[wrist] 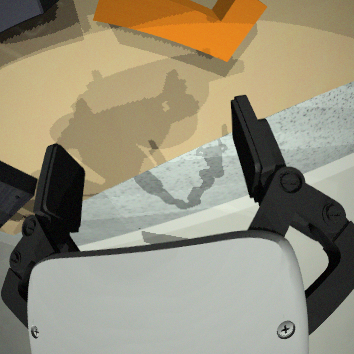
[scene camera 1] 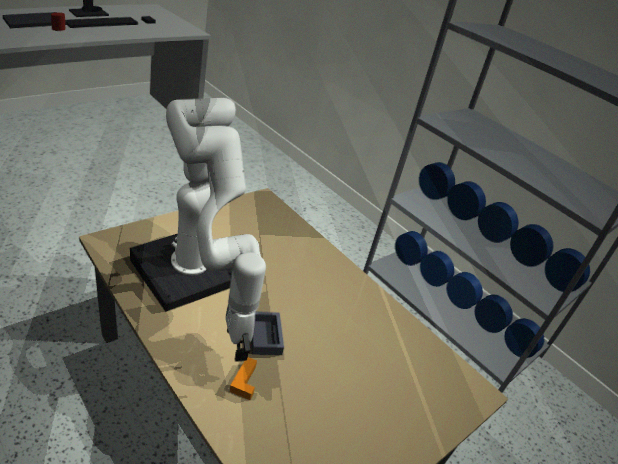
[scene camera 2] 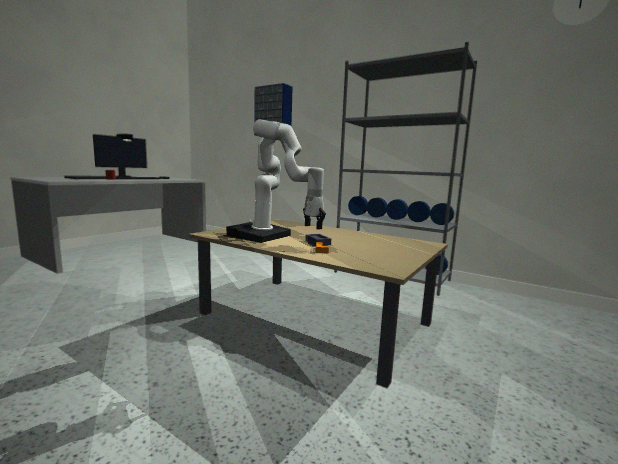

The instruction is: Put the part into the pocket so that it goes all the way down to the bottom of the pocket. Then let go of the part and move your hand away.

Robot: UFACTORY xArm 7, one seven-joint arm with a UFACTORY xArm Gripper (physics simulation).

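Frame: origin at the arm's base, x left, y up, z ahead, level; millimetres.
Seen in the pictures: gripper, fingertip midpoint: (wrist: 144,135) (scene camera 1: 236,345) (scene camera 2: 313,227); arm's base, origin of the base link: (scene camera 1: 190,261) (scene camera 2: 262,227).
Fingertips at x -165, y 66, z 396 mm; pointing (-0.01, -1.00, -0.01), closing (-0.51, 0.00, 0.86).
Pixels of each thing's middle, then the offset from my fingertips to it. Level surfaces: height alone.
- orange L-shaped block, body centre: (scene camera 1: 248,378) (scene camera 2: 322,247) dx +11, dy -98, dz +49 mm
- dark grey-blue tray-like block, body centre: (scene camera 1: 266,332) (scene camera 2: 318,239) dx +164, dy -95, dz -35 mm
- wooden table, its level: dy -113 mm
The part is an orange L-shaped block (scene camera 1: 243,381) (scene camera 2: 322,248) (wrist: 190,30). It lies flat on the table, apart from the pocket; in the wrist view it is cut off by the top edge. The pocket is in a dark grey-blue tray-like block (scene camera 1: 280,345) (scene camera 2: 318,242) (wrist: 17,14) beside the part, on the side toward the robot's base. Part of the block is hidden behind the arm in scene camera 1. My gripper (scene camera 1: 241,356) (scene camera 2: 314,226) (wrist: 144,135) is open and empty. It points down and hangs above the table, close to the part and the pocket block but touching neither.
The wooden table (scene camera 1: 350,360) (scene camera 2: 370,255) carries the arm's black base plate (scene camera 1: 167,295) (scene camera 2: 257,235). A shelf rack (scene camera 1: 407,145) (scene camera 2: 343,150) with blue discs stands beyond the table. A grey desk (scene camera 1: 180,45) (scene camera 2: 37,220) with a monitor and red cup stands farther back.
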